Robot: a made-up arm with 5 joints.
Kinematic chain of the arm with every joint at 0, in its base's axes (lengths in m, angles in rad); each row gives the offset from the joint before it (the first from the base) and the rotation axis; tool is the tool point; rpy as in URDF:
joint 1: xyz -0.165 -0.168 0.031 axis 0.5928 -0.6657 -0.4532
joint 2: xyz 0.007 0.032 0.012 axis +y
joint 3: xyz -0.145 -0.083 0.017 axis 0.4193 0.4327 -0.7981
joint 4: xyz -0.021 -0.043 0 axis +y
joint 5: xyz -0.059 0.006 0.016 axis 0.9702 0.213 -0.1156
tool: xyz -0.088 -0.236 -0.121 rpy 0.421 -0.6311 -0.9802
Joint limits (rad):
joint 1: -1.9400..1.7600
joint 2: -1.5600..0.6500
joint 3: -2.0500..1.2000
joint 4: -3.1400..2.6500
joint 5: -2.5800..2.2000
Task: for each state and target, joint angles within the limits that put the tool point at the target. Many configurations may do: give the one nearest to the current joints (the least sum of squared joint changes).
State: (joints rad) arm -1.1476 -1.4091 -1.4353 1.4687 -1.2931
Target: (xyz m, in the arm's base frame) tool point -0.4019 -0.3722 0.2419
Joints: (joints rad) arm -1.2040 -1.5600 -1.5175 0.7515 -1.3815
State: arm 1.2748 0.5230 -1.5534 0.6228 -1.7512
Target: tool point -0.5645 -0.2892 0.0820
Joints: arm 1.4558 0.4561 -1.4619 0.5918 -1.6259
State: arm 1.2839 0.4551 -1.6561 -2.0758 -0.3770
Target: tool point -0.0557 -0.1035 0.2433
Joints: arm 0.5055 0.6500 -1.9740 -1.9647 0.1251
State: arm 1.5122 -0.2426 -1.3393 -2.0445 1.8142
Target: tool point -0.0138 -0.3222 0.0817
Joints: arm 1.7600 -0.8901 -1.3643 -1.2037 1.6044
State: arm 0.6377 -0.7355 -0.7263 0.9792 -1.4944
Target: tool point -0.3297 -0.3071 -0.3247
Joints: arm 0.8663 -1.3565 -0.2192 0.6977 -0.7980
